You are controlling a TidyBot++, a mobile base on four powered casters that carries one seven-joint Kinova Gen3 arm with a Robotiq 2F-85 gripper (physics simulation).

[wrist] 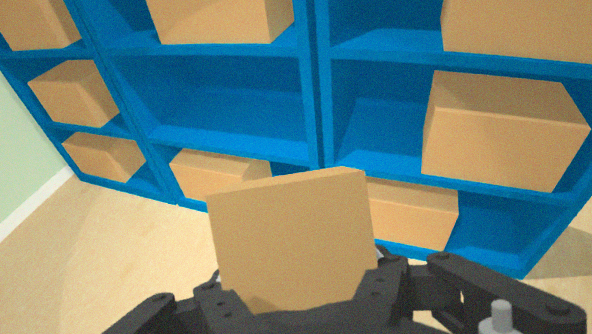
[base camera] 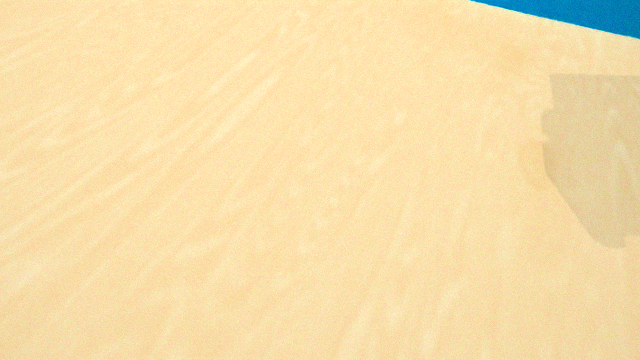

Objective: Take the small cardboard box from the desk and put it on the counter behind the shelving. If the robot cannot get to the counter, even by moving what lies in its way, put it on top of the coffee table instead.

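Places are measured from the arm's base along level axes (x back, y left, z down), in metres.
Pixels of known places: gripper, fingertip midpoint: (wrist: 300,264).
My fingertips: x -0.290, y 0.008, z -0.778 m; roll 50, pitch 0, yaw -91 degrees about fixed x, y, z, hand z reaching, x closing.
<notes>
Behind a point stands the place of what it marks.
My gripper (wrist: 300,264) @[x -0.290, y 0.008, z -0.778 m] is shut on the small cardboard box (wrist: 295,240) @[x -0.269, y 0.007, z -0.832 m], which sits between its fingers in the lower middle of the wrist view. The box hides part of the lowest shelves behind it. The blue shelving (wrist: 312,100) @[x -1.090, y -0.082, z -0.413 m] stands in front of the gripper in the wrist view, and a corner of the blue shelving (base camera: 575,12) @[x -0.885, y -0.537, z 0.374 m] shows at the top right of the base camera view. The desk, the counter and the coffee table do not show in either view.
Larger cardboard boxes (wrist: 500,145) @[x -0.858, y -0.645, z -0.308 m] (wrist: 410,215) @[x -0.949, y -0.444, z 0.104 m] (wrist: 75,92) @[x -1.634, y 1.070, z -0.360 m] stand in the shelving's compartments. A pale green wall (wrist: 22,145) @[x -1.815, y 1.782, z -0.007 m] with a white skirting board (wrist: 35,202) @[x -1.642, y 1.846, z 0.358 m] is left of the shelving. A shadow lies on the wooden floor (base camera: 300,200) @[x -0.395, y 0.000, z 0.396 m] at the base camera view's right.
</notes>
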